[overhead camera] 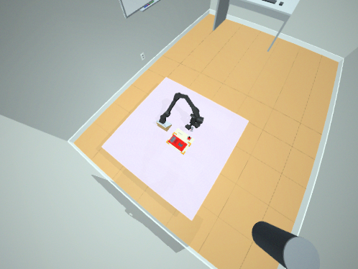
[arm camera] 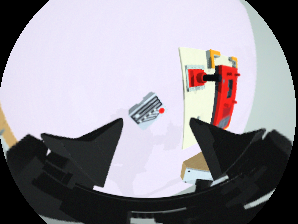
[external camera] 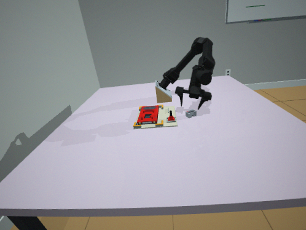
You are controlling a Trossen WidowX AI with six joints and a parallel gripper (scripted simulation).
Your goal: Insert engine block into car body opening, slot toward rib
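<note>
Right now my gripper tip is 4 cm above the engine block, 1 cm to the right of it and 1 cm short of it. The rest, counted from my gripper tip: cream base plate: 20 cm to the right, 4 cm below, 4 cm behind; black upright stick: 11 cm to the right, 4 cm ahead, 1 cm below.
</note>
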